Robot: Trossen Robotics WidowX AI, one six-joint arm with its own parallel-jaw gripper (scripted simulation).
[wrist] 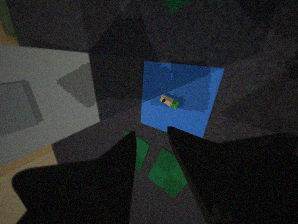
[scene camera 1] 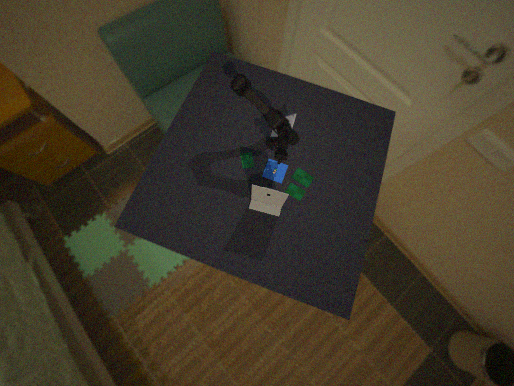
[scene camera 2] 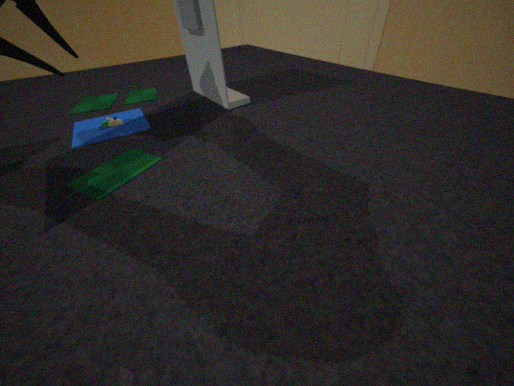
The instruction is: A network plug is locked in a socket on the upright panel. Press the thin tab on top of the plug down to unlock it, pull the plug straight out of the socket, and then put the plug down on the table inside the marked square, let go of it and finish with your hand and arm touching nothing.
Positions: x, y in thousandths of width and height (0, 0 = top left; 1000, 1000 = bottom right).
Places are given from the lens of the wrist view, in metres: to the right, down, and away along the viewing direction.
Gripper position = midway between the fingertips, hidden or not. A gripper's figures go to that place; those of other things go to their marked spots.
my gripper (wrist: 508, 596): 0.00, 0.02, 0.11
blue marked square (wrist: 659, 391): 0.07, -0.04, 0.17
